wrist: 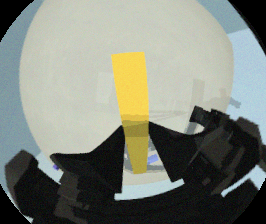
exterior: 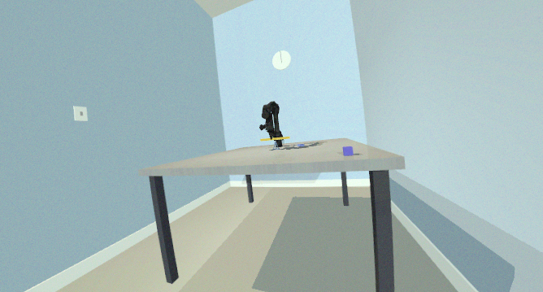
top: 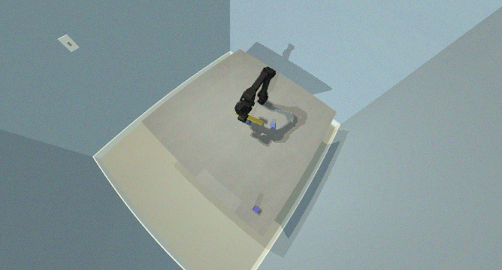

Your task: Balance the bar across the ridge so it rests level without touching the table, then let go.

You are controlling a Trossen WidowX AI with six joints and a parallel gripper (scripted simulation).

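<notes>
My gripper tip is 10 mm past the yellow bar and 30 mm to the right of it. Round my gripper tip: blue block 120 mm behind, 210 mm to the left, 80 mm below; then purple cube 480 mm ahead, 480 mm to the left, 70 mm below.
</notes>
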